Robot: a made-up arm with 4 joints.
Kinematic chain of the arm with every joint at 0, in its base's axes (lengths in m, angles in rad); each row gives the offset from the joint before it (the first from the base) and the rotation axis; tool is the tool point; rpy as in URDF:
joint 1: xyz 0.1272 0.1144 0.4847 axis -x
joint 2: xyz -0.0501 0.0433 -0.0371 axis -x
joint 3: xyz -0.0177 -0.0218 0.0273 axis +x
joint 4: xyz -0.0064 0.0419 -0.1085 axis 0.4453 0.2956 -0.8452
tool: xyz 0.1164 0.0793 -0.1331 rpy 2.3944 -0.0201 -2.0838
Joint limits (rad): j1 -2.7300..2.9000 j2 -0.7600..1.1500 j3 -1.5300..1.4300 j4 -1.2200..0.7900
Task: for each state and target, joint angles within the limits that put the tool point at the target. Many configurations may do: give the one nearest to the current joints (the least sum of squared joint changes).
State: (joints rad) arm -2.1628 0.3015 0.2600 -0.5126
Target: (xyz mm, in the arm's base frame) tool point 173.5 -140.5 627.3
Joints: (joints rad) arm -2.7300 0.0866 1.1379 0.1649
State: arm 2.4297 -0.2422 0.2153 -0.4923
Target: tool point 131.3 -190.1 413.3
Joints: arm 2.3809 -0.2877 0.2647 -0.9938
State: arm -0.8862 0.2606 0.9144 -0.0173
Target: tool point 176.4 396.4 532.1
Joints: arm -1.1528 0.4286 0.4920 0.3173
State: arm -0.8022 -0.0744 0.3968 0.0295
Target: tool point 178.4 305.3 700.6
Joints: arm -1.2457 0.0337 0.8124 0.4720
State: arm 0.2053 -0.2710 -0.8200 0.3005
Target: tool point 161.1 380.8 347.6
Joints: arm -0.1642 -0.6468 -0.1464 -0.2623
